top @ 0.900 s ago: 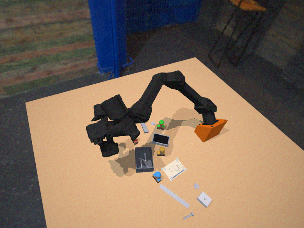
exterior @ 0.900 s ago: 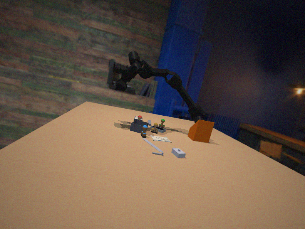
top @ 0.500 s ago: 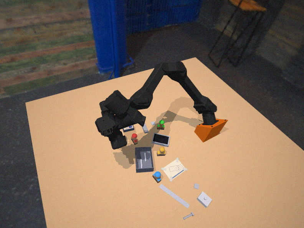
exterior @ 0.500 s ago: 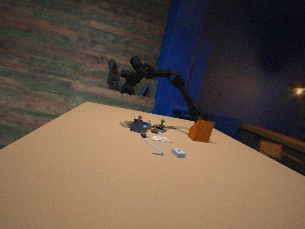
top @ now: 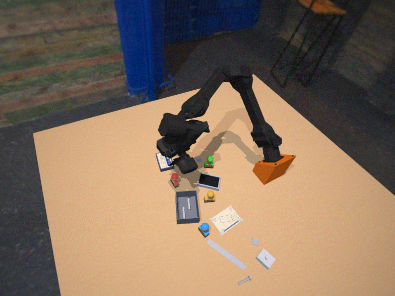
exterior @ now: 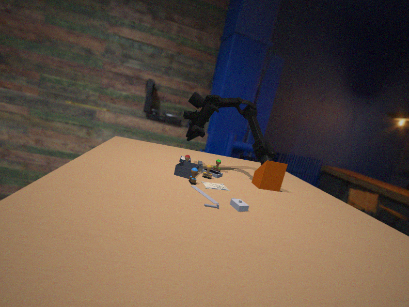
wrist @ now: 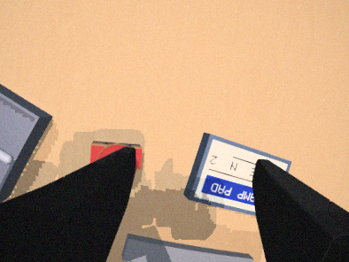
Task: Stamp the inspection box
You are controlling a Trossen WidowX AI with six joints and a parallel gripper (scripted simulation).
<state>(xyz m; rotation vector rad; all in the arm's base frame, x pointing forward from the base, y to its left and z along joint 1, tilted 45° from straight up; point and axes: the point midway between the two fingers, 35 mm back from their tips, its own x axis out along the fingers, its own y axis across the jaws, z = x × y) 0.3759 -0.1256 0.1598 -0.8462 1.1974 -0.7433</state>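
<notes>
Right now the green-knobbed pass stamp is 190 mm behind my gripper tip, 120 mm below it and 40 mm to the left of it. Round my gripper tip: dark tray: 150 mm to the left, 130 mm below, 10 mm ahead; blue-and-white box: 130 mm below, 80 mm to the right, 40 mm behind; red stamp: 120 mm below, 30 mm to the left, 20 mm behind.
</notes>
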